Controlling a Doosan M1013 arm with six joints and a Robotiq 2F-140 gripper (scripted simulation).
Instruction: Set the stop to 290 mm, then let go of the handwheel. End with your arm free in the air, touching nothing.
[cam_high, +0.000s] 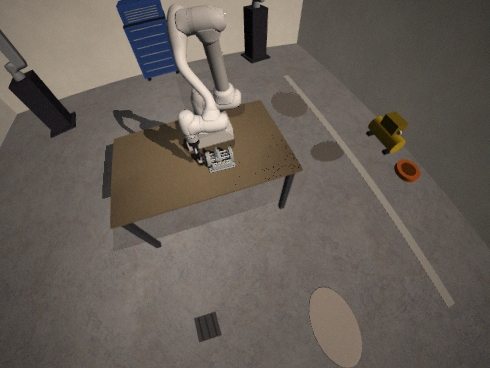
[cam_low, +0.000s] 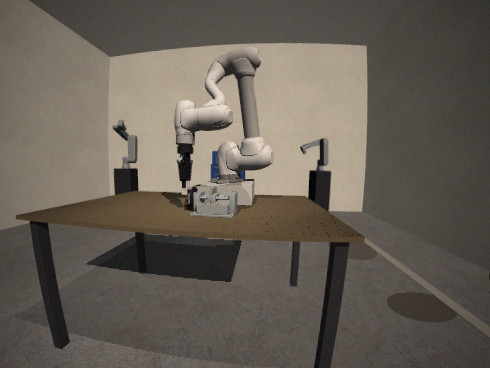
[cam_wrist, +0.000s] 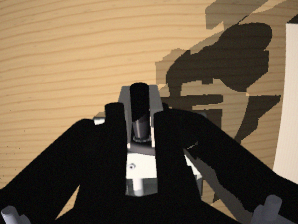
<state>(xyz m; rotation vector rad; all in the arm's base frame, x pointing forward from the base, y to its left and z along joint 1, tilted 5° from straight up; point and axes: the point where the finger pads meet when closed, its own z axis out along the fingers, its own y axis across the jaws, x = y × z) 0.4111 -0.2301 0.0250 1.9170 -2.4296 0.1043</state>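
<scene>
Right now the grey stop fixture is 13 cm to the left of my hand, 3 cm below it and 2 cm ahead of it. The rest, counted from my hand: black handwheel handle (2 cm below).
</scene>
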